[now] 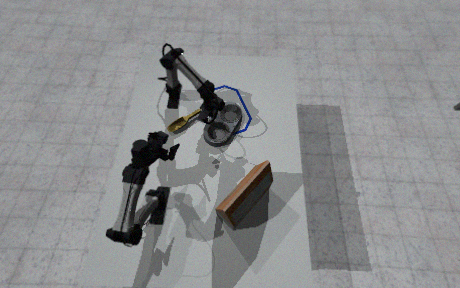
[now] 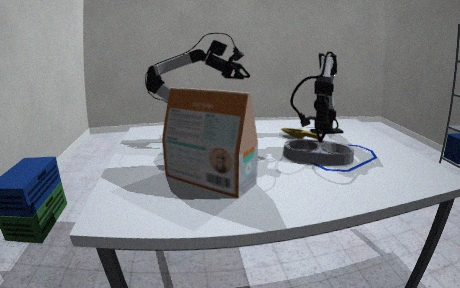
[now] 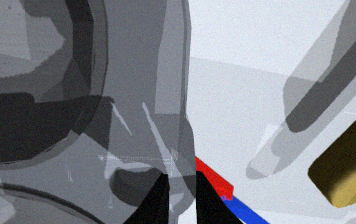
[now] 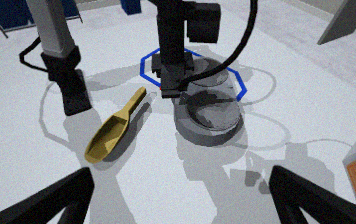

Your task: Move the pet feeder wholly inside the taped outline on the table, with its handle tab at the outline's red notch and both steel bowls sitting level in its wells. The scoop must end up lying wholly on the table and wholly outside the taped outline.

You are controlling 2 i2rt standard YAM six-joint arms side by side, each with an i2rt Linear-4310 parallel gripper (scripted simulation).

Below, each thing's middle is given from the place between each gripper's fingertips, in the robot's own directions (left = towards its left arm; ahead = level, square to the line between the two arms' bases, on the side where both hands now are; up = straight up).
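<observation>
Counting from my left hand, I find the grey pet feeder (image 2: 319, 156) 70 mm ahead, 40 mm to the right and 40 mm below. The yellow scoop (image 4: 106, 138) is 180 mm behind that same left hand, 40 mm to the right of it and 30 mm below it, while the food bag (image 2: 209, 139) is 200 mm ahead of it, 520 mm to the right of it and 100 mm above it. Going by their middles, the grey pet feeder is the nearest to my left hand of the things named here.
From my right hand, the food bag is 360 mm ahead, 210 mm to the right and 160 mm below; by its middle, the food bag is nearer to my right hand than to my left hand. The grey pet feeder is 230 mm ahead of my right hand, 280 mm to the left of it and 300 mm below it. As for the yellow scoop, it is 20 mm behind my right hand, 280 mm to the left of it and 290 mm below it.
</observation>
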